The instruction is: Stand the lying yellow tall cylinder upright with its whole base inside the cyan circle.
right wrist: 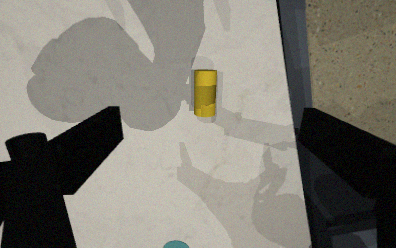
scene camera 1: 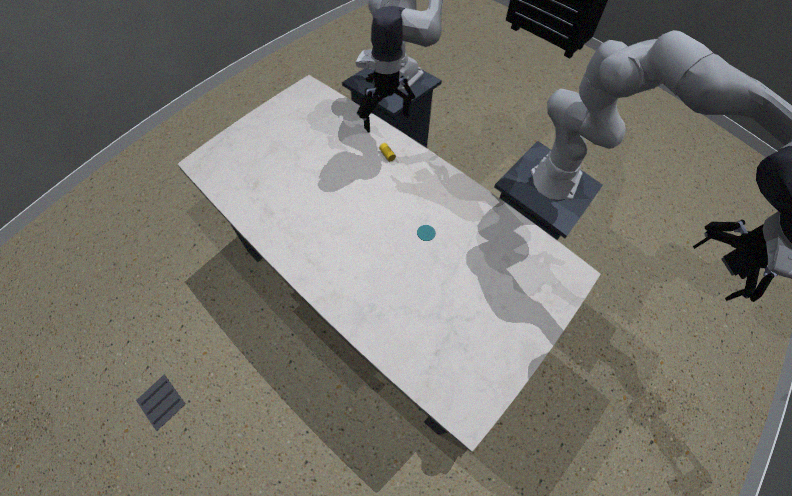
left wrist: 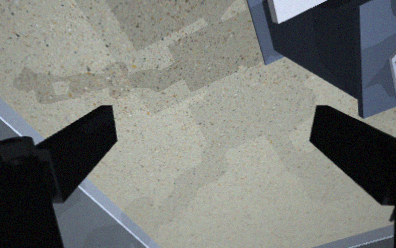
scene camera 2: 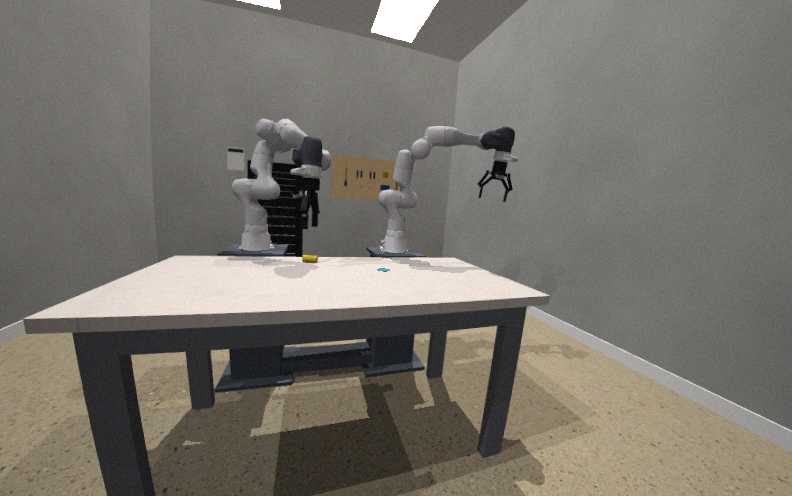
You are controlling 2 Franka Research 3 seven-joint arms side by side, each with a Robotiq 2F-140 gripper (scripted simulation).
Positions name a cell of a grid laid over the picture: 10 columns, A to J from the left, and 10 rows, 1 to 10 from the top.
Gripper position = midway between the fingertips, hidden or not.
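Arm pedestal (scene camera 1: F3). Yellow cylinder (right wrist: F4); out of frame in the left wrist view. Left gripper (scene camera 1: J6). Again the left gripper (left wrist: F5). Right gripper (scene camera 1: E3). Also the right gripper (right wrist: F5). Same right gripper (scene camera 2: D5).
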